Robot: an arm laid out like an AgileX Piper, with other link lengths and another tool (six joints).
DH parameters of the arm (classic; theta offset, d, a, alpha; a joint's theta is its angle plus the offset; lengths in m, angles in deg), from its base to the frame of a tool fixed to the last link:
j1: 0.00 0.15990 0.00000 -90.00
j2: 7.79 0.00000 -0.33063 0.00
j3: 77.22 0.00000 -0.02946 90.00
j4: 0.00 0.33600 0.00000 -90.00
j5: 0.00 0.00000 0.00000 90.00
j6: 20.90 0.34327 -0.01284 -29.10
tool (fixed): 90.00 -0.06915 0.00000 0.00
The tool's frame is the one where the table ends.
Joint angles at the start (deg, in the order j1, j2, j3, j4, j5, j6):
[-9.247 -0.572 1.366 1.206 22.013 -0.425]
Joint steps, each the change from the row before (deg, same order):
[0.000 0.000 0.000 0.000 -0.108 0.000]
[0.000 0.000 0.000 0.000 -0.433 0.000]
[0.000 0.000 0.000 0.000 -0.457 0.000]
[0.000 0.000 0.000 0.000 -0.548 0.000]
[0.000 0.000 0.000 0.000 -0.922 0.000]
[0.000 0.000 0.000 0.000 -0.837 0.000]
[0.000 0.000 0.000 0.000 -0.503 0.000]
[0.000 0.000 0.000 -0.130 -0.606 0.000]
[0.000 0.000 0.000 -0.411 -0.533 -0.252]
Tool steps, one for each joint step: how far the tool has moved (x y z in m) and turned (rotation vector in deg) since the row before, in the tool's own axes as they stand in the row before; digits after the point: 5 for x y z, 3 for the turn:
[0.00016 0.00050 0.00009 -0.088 0.038 -0.049]
[0.00066 0.00200 0.00035 -0.354 0.151 -0.197]
[0.00069 0.00211 0.00037 -0.374 0.160 -0.208]
[0.00083 0.00253 0.00045 -0.449 0.192 -0.250]
[0.00141 0.00426 0.00074 -0.755 0.323 -0.420]
[0.00128 0.00387 0.00067 -0.685 0.293 -0.381]
[0.00077 0.00233 0.00041 -0.412 0.176 -0.229]
[0.00080 0.00294 0.00040 -0.448 0.175 -0.391]
[0.00049 0.00305 0.00016 -0.160 0.071 -0.827]

